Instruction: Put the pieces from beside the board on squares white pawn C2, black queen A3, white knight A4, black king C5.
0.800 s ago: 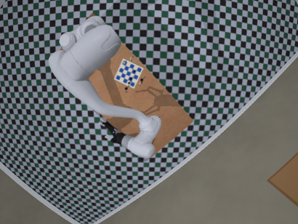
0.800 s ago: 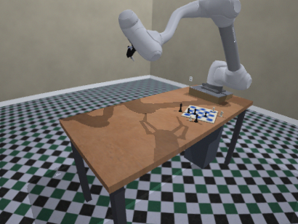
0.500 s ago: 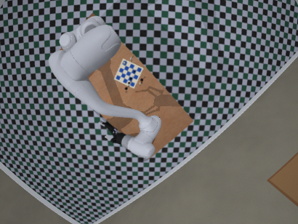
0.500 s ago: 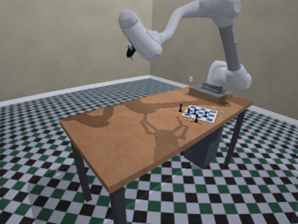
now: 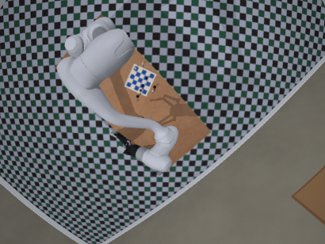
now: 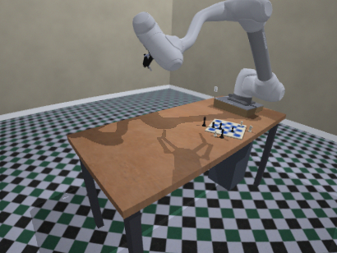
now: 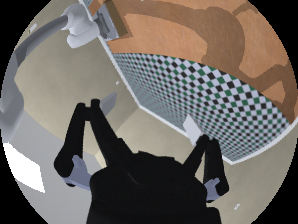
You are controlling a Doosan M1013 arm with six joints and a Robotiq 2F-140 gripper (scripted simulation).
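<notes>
The small white piece is 410 mm to the left of my hand, 350 mm below it and 80 mm behind it. Also, from my hand: black chess piece 330 mm below, 270 mm to the left, 140 mm behind; blue-and-white chessboard 390 mm to the left, 360 mm below, 230 mm behind; white knight 500 mm to the left, 340 mm below, 320 mm behind.
</notes>
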